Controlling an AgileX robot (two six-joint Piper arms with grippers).
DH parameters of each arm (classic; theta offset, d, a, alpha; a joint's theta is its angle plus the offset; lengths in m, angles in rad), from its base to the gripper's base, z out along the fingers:
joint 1: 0 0.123 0 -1.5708
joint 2: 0.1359 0 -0.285 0
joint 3: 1.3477 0 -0.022 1.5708
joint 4: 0 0.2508 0 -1.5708
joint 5: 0 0 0.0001 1.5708
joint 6: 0 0.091 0 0
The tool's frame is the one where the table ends.
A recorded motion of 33 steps. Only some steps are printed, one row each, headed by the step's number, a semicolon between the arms.
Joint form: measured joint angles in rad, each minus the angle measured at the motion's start. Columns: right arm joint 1, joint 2, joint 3, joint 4, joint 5, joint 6; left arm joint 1, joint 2, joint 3, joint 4, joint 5, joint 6.
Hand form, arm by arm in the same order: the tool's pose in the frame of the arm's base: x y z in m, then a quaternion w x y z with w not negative. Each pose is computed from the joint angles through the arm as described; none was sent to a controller.
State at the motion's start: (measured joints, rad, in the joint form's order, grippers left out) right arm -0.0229 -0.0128 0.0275 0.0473 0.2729 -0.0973; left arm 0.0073 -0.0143 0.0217 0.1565 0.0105 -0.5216
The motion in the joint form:
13: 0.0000 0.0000 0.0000 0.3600 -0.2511 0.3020; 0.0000 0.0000 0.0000 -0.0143 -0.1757 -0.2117
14: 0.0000 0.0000 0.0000 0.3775 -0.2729 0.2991; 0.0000 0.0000 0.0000 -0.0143 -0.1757 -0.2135
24: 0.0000 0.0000 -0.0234 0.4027 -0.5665 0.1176; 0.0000 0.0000 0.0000 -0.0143 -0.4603 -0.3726
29: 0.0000 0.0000 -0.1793 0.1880 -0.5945 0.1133; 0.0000 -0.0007 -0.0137 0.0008 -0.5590 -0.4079
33: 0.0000 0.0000 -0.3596 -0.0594 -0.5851 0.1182; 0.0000 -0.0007 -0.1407 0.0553 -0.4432 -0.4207
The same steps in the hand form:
13: 0.0566 -0.0005 0.2028 0.69331 0.21185 0.65490 0.21340; 0.0537 -0.0017 0.2213 0.75204 -0.17337 0.59118 -0.23426
14: 0.0565 -0.0013 0.2046 0.69916 0.21729 0.64542 0.21769; 0.0537 -0.0017 0.2213 0.75183 -0.17390 0.59103 -0.23494
24: 0.0489 -0.0125 0.2358 0.80983 0.18424 0.53901 0.14037; 0.0440 -0.0053 0.2450 0.79885 -0.16338 0.47212 -0.33502
29: 0.0311 -0.0074 0.2903 0.87241 0.09507 0.47322 0.07704; 0.0377 -0.0071 0.2567 0.81690 -0.14197 0.42822 -0.35938
33: 0.0027 0.0003 0.3446 0.91580 0.00478 0.40157 -0.00544; 0.0295 -0.0078 0.2883 0.82597 -0.12807 0.42898 -0.34255

